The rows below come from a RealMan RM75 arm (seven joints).
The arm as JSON. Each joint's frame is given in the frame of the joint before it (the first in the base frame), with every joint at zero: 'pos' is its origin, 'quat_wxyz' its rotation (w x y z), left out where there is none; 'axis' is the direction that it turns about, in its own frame. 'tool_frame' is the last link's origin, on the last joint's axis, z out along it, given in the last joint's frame.
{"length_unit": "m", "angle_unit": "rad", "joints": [
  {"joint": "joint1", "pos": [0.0, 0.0, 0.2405], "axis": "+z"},
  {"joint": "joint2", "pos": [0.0, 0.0, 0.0], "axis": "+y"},
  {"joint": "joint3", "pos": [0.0, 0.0, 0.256], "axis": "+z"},
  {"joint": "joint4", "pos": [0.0, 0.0, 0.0], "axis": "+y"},
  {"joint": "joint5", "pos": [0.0, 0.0, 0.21], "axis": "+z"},
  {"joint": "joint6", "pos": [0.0, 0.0, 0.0], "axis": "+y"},
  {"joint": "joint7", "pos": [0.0, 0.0, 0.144], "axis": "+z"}
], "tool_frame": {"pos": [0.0, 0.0, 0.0]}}
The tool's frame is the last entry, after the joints.
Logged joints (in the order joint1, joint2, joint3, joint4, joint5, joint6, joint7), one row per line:
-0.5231, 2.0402, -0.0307, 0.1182, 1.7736, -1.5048, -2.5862
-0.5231, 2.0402, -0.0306, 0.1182, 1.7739, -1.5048, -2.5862
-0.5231, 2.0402, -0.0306, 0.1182, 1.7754, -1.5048, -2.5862
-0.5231, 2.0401, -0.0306, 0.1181, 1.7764, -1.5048, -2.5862
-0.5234, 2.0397, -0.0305, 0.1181, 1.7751, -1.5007, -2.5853
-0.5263, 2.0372, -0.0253, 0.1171, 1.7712, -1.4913, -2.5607
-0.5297, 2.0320, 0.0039, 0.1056, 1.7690, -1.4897, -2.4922
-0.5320, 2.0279, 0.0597, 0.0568, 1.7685, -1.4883, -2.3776
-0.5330, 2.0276, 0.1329, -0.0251, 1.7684, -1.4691, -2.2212
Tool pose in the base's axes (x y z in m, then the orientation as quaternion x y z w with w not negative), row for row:
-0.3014, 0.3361, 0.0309, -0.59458, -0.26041, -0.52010, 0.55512
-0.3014, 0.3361, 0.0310, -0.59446, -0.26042, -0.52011, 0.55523
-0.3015, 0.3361, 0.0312, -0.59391, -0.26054, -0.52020, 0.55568
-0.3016, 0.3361, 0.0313, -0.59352, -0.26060, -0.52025, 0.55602
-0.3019, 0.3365, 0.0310, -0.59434, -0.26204, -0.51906, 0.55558
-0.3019, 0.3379, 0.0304, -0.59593, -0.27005, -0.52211, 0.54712
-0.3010, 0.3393, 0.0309, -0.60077, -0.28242, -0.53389, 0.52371
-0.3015, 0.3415, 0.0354, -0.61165, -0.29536, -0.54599, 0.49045
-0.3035, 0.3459, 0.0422, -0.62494, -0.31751, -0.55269, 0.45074
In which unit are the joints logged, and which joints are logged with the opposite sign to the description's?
The joints are logged in radians. Opposite sign: joint2, joint4, joint5, joint7.
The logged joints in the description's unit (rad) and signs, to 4 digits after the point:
-0.5231, -2.0402, -0.0307, -0.1182, -1.7736, -1.5048, 2.5862
-0.5231, -2.0402, -0.0306, -0.1182, -1.7739, -1.5048, 2.5862
-0.5231, -2.0402, -0.0306, -0.1182, -1.7754, -1.5048, 2.5862
-0.5231, -2.0401, -0.0306, -0.1181, -1.7764, -1.5048, 2.5862
-0.5234, -2.0397, -0.0305, -0.1181, -1.7751, -1.5007, 2.5853
-0.5263, -2.0372, -0.0253, -0.1171, -1.7712, -1.4913, 2.5607
-0.5297, -2.0320, 0.0039, -0.1056, -1.7690, -1.4897, 2.4922
-0.5320, -2.0279, 0.0597, -0.0568, -1.7685, -1.4883, 2.3776
-0.5330, -2.0276, 0.1329, 0.0251, -1.7684, -1.4691, 2.2212

